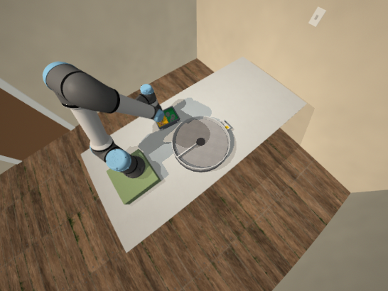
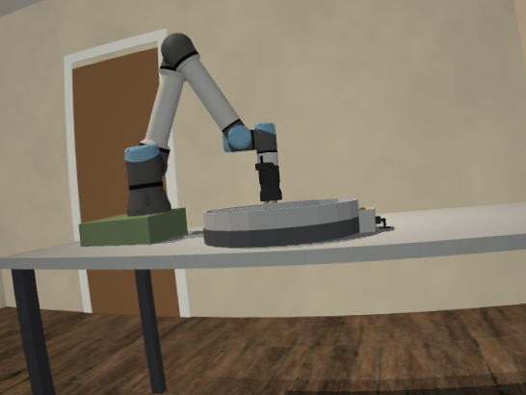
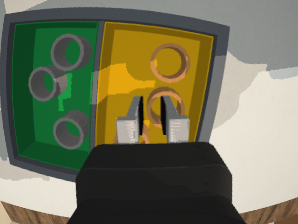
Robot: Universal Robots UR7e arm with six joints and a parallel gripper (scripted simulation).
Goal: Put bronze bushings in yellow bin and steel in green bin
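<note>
Right now my hand is 50 mm short of the yellow bin and 20 mm above it. From my hand the other things lie so: grey turntable 340 mm to the right, 170 mm ahead, 10 mm above.
</note>
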